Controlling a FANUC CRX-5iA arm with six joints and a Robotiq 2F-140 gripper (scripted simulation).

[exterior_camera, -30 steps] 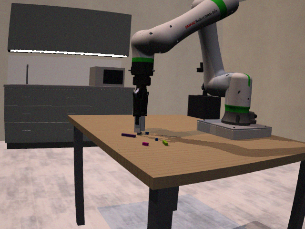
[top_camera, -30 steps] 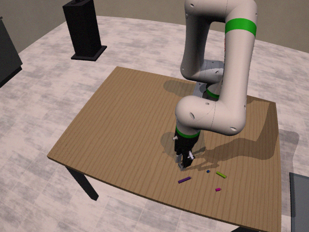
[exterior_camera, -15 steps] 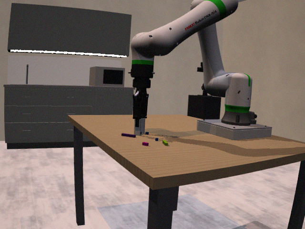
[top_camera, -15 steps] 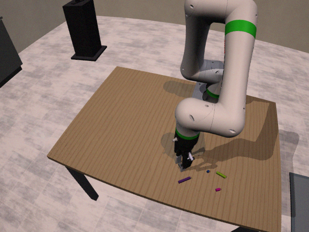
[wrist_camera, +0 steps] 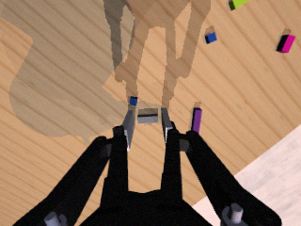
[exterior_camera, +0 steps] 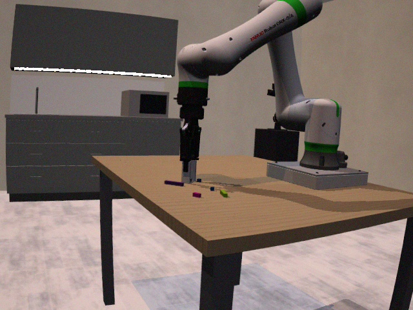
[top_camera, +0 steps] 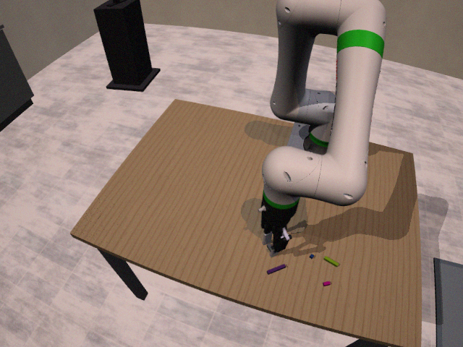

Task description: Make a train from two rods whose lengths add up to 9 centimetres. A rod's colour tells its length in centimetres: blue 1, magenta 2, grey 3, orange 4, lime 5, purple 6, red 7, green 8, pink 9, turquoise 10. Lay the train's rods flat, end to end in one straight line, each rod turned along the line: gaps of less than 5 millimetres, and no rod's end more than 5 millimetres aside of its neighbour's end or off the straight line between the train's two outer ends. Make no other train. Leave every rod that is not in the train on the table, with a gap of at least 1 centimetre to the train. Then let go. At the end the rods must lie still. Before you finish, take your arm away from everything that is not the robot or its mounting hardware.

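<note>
The grey rod is 30 mm below my hand. From my hand the other things lie so: purple rod (70 mm ahead, 30 mm to the left, 30 mm below); then magenta rod (90 mm ahead, 190 mm to the left, 30 mm below); then lime rod (10 mm ahead, 200 mm to the left, 30 mm below).
</note>
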